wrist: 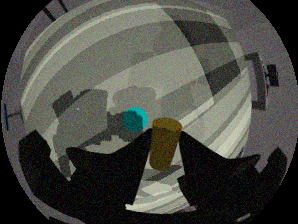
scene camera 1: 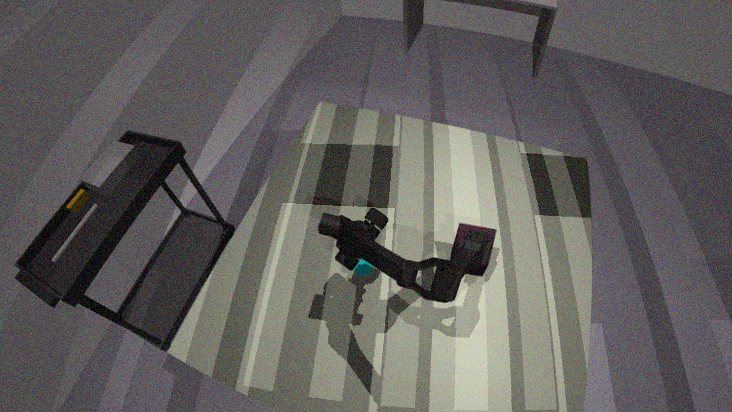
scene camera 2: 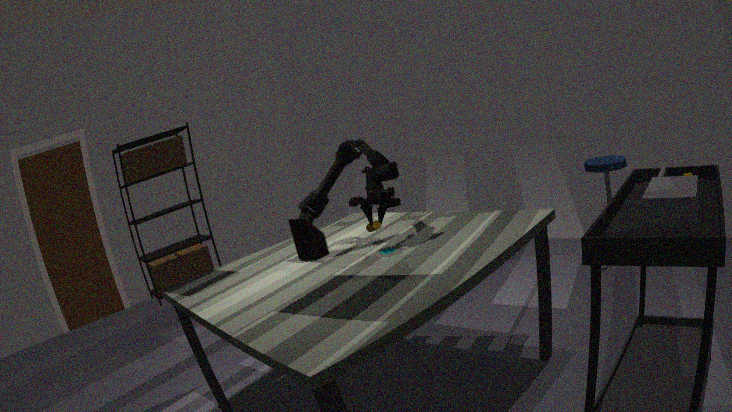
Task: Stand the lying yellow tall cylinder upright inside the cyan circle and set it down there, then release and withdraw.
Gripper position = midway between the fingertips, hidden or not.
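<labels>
There's a yellow tall cylinder point(wrist: 166, 132), and it's being held by the gripper point(scene camera 2: 376, 225).
</labels>
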